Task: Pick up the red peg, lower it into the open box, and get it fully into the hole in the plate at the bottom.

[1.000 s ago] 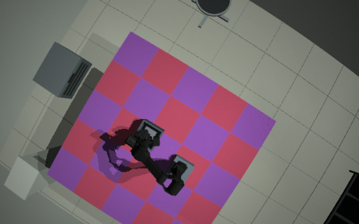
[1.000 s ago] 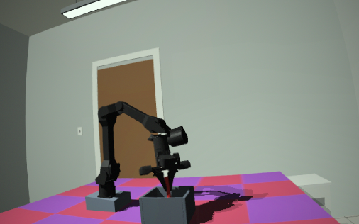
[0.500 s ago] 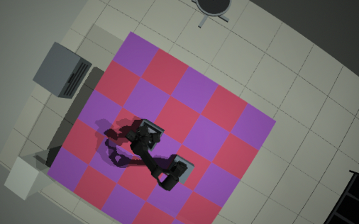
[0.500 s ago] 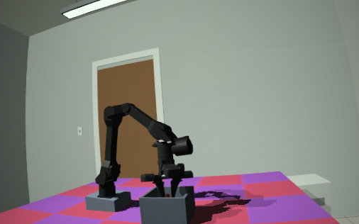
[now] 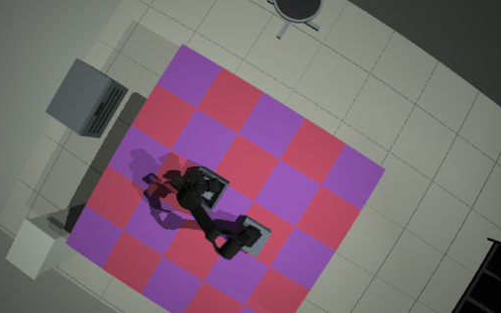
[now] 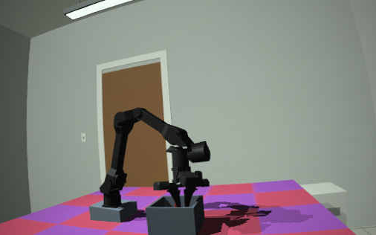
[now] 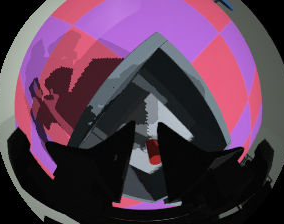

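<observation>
Now: gripper tip 3 cm past the red peg, 2 cm to the right of it and 2 cm above it. Also, from my gripper tip: grey box: 4 cm below, 3 cm behind, 2 cm to the left.
</observation>
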